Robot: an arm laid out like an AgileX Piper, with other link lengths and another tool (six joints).
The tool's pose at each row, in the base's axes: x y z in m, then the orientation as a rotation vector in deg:
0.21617, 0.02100, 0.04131, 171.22, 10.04, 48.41
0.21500, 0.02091, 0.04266, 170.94, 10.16, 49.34
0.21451, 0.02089, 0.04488, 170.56, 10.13, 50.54
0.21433, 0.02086, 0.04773, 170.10, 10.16, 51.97
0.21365, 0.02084, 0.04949, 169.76, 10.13, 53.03
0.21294, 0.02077, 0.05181, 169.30, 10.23, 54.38
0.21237, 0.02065, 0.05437, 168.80, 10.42, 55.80
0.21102, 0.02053, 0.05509, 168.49, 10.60, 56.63
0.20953, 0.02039, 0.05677, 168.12, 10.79, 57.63
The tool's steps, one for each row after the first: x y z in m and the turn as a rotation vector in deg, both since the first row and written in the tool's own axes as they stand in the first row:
-0.00030, 0.00005, -0.00176, -0.02, 0.62, -0.08
0.00044, 0.00016, -0.00391, -0.10, 1.43, -0.07
0.00177, 0.00034, -0.00643, -0.18, 2.39, -0.10
0.00210, 0.00040, -0.00829, -0.24, 3.11, -0.08
0.00270, 0.00054, -0.01064, -0.30, 4.02, -0.15
0.00354, 0.00076, -0.01312, -0.35, 4.99, -0.28
0.00275, 0.00079, -0.01444, -0.37, 5.56, -0.40
0.00235, 0.00088, -0.01665, -0.39, 6.24, -0.53

